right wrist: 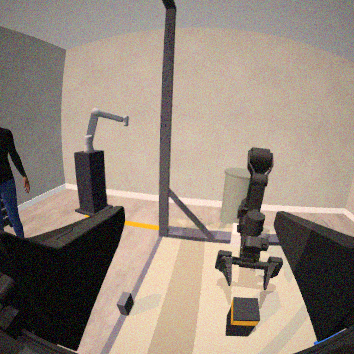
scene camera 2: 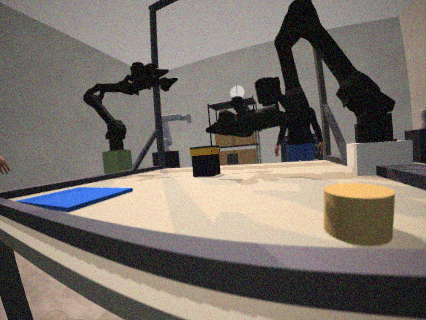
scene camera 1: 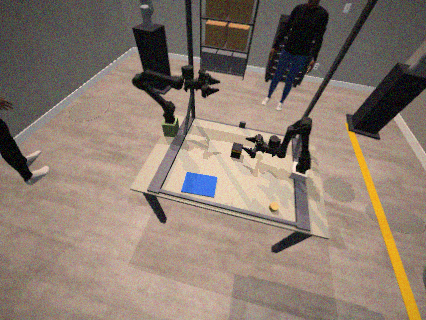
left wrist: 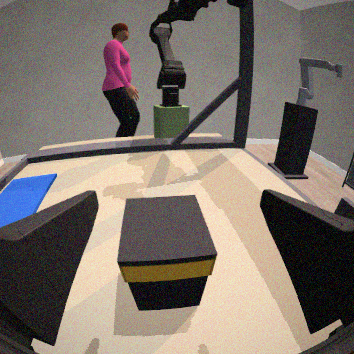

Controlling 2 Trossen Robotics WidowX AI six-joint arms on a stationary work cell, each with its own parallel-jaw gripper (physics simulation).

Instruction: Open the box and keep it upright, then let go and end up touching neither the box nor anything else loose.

Labels:
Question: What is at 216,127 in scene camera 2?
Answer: My left gripper.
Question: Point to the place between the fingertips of my right gripper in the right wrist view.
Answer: At 203,217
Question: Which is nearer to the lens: the flat blue mat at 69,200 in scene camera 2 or the yellow cylinder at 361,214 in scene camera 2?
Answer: The yellow cylinder.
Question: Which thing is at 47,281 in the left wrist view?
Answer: My left gripper.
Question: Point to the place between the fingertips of my left gripper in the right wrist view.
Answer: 247,287

